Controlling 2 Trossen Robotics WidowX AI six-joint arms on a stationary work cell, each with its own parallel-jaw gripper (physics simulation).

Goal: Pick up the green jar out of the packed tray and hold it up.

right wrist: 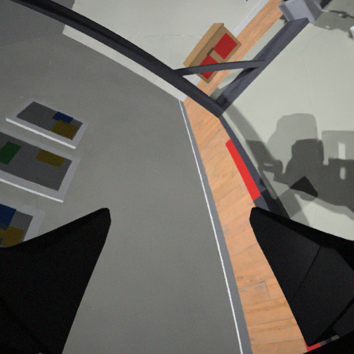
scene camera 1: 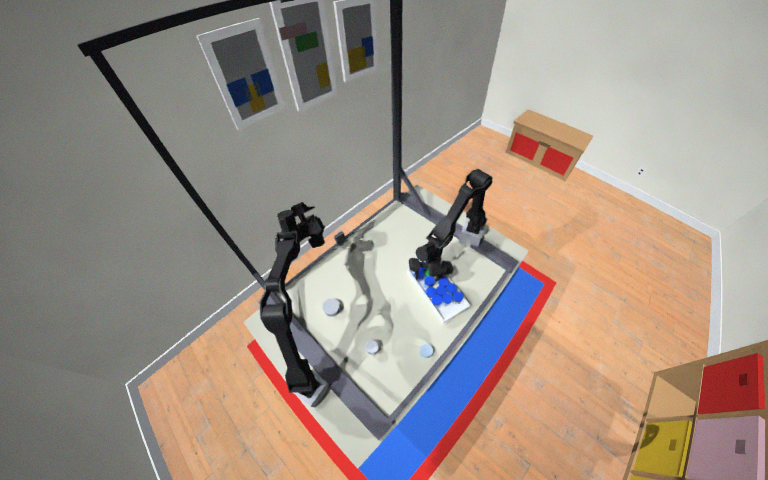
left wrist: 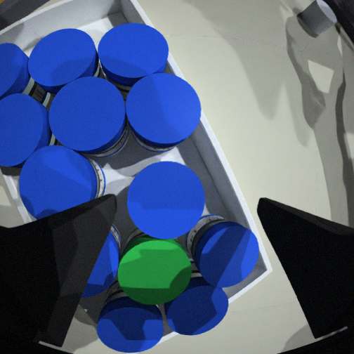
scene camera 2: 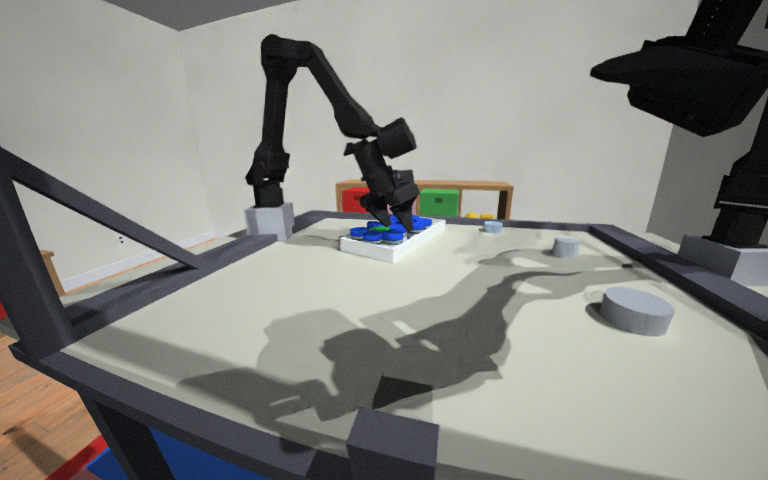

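Seen in the pictures: left gripper, between the fingertips: [scene camera 1: 426, 280] [scene camera 2: 400, 229]; right gripper, between the fingertips: [scene camera 1: 319, 216]; left arm's base, origin of its link: [scene camera 1: 473, 228] [scene camera 2: 269, 205]; right arm's base, origin of its link: [scene camera 1: 308, 386] [scene camera 2: 733, 242].
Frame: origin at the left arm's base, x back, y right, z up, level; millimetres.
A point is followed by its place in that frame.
The green jar [scene camera 1: 428, 272] {x -302, y 133, z -41 mm} [scene camera 2: 380, 229] {x -296, y 136, z -41 mm} [left wrist: 155, 270] stands in the white tray [scene camera 1: 453, 311] {x -421, y -27, z -83 mm} [scene camera 2: 365, 249] {x -259, y 189, z -70 mm} [left wrist: 224, 170], closely surrounded by blue-lidded jars, one [left wrist: 165, 200] beside it toward the tray's middle. My left gripper [scene camera 1: 431, 271] {x -342, y 129, z -45 mm} [scene camera 2: 398, 226] {x -342, y 129, z -45 mm} [left wrist: 188, 203] is open and empty, low over the jars. In the left wrist view its left finger covers part of a blue jar and its right finger is past the tray's rim; the green lid lies below and left of the midpoint between the fingertips. My right gripper [right wrist: 181, 215] is open and empty, raised high away from the tray.
A large grey cylinder [scene camera 1: 331, 306] {x -616, y 462, z -57 mm} [scene camera 2: 637, 311] {x -587, y 490, z -57 mm}, a smaller grey cylinder [scene camera 1: 372, 346] {x -699, y 226, z -52 mm} [scene camera 2: 566, 246] {x -685, y 247, z -61 mm} [left wrist: 317, 17] and a light blue cylinder [scene camera 1: 426, 350] {x -629, y 26, z -63 mm} [scene camera 2: 492, 226] {x -615, y 48, z -67 mm} stand on the table apart from the tray. More blue-lidded jars [left wrist: 87, 115] fill the tray's other part.
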